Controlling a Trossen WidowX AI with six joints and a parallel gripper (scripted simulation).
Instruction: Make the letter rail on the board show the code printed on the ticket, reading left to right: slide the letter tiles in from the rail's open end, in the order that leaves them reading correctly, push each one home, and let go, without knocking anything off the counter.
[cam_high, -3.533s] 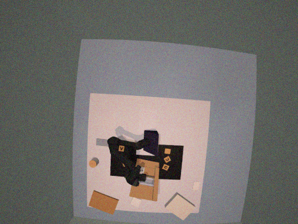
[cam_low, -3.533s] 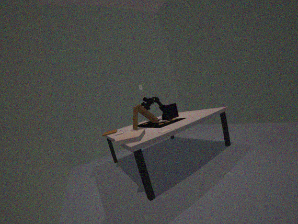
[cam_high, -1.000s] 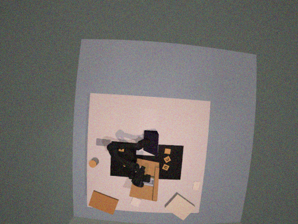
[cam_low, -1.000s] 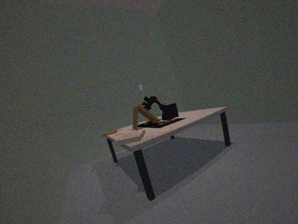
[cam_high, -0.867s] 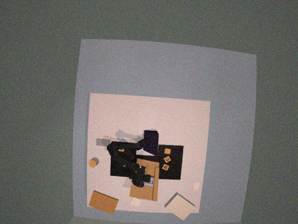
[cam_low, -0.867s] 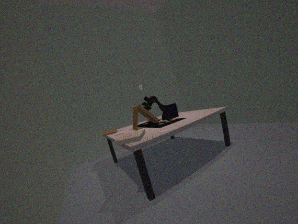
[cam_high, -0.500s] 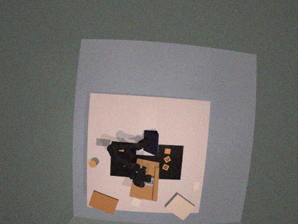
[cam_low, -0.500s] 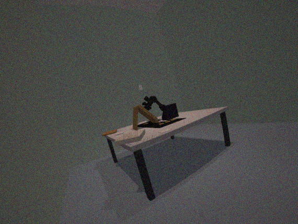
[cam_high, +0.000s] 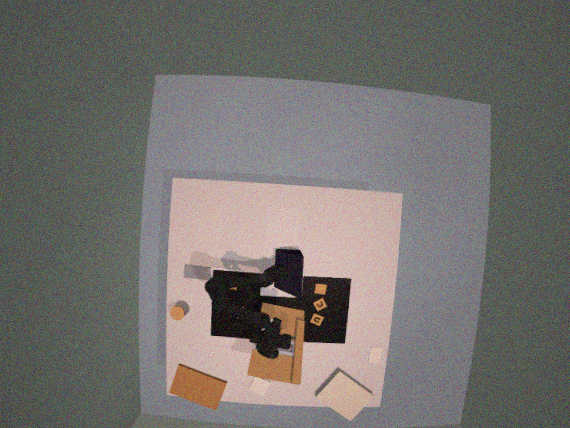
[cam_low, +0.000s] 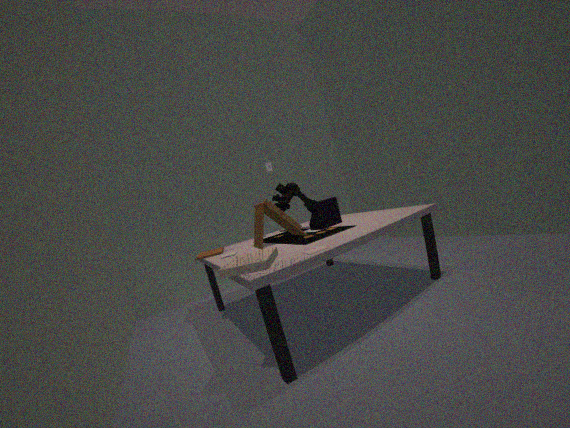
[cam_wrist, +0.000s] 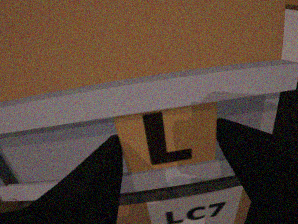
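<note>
My gripper tip is now 6 cm past the white ticket, 1 cm to the left of it and 7 cm above it. Round my gripper tip: grey block (25 cm behind, 45 cm to the right, 17 cm below); then black mat (15 cm behind, 4 cm to the left, 17 cm below); then letter tile (right at my gripper tip).
</note>
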